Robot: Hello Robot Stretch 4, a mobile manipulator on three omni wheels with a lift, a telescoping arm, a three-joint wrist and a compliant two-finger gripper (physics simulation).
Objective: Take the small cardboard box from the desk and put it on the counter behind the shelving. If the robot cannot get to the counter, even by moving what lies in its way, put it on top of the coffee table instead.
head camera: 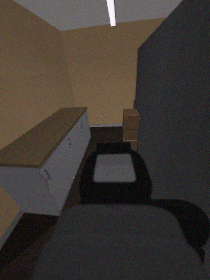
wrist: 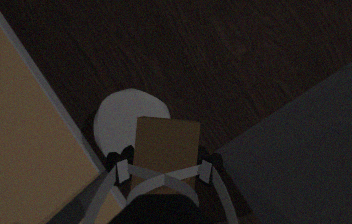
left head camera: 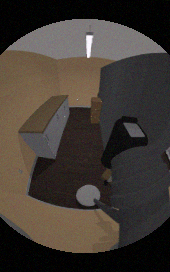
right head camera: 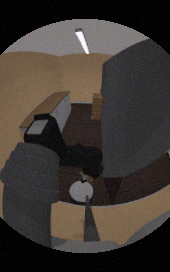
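Pixels of known places: gripper, fingertip midpoint: (wrist: 165,158) (left head camera: 107,177) (right head camera: 87,175); robot's base, origin of the base link: (left head camera: 87,194) (right head camera: 81,190).
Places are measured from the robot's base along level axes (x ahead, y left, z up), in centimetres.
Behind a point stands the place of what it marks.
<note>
The small cardboard box (wrist: 167,142) {x 18.7, y -6.8, z 108.5 cm} (left head camera: 106,174) {x 18.1, y -6.4, z 108.5 cm} is between the two fingertips of my gripper (wrist: 165,158) {x 17.0, y -8.7, z 103.6 cm}, which is shut on it. The box is held above the floor, and its lower part is hidden behind the finger straps in the wrist view. The counter (head camera: 47,134) {x 133.8, y 85.5, z 88.2 cm} (left head camera: 46,118) {x 109.6, y 70.1, z 88.3 cm} (right head camera: 46,108) {x 132.9, y 78.3, z 88.3 cm}, with a brown top and light grey doors, stands along the left wall, ahead and left of the arm. The tall dark grey shelving (head camera: 172,115) {x 93.6, y -44.4, z 120.7 cm} (left head camera: 132,85) {x 81.2, y -43.7, z 150.1 cm} (right head camera: 134,95) {x 59.8, y -42.6, z 140.1 cm} rises close on the right. The desk and the coffee table cannot be made out.
A stack of cardboard boxes (head camera: 131,120) {x 212.5, y -33.8, z 69.4 cm} (left head camera: 95,110) {x 213.0, y -33.2, z 46.3 cm} (right head camera: 97,106) {x 212.9, y -36.4, z 47.1 cm} stands near the far wall, against the shelving's far end. Dark floor (left head camera: 75,145) {x 118.0, y 25.8, z -2.8 cm} runs between counter and shelving. A round white disc (left head camera: 88,195) {x -0.4, y -0.7, z 18.7 cm} (right head camera: 81,192) {x -2.4, y -1.4, z 18.7 cm} (wrist: 117,120) {x -3.4, y 7.4, z 18.7 cm} lies below the gripper, near the tan wall (wrist: 40,135) {x -31.0, y 20.2, z 33.0 cm}.
</note>
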